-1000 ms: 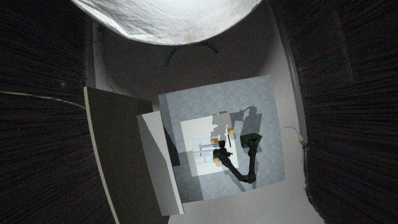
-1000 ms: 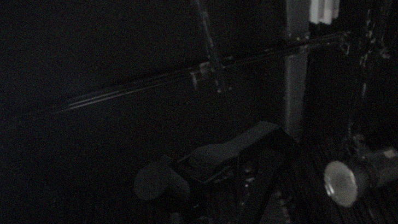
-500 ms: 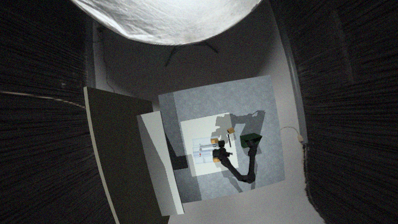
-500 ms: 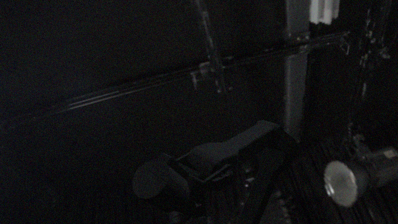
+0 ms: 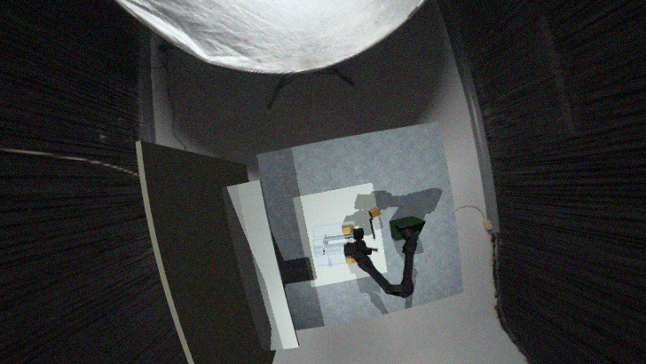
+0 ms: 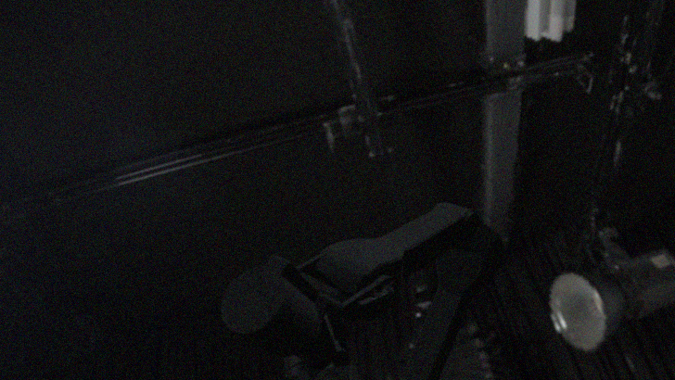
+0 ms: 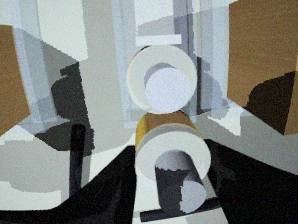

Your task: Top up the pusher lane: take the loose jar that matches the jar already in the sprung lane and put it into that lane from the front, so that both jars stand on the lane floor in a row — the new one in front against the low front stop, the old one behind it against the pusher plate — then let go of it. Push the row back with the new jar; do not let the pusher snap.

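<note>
The clear pusher lane lies 17 cm ahead of my gripper tip, 4 cm below it and 2 cm to the left of it.
</note>
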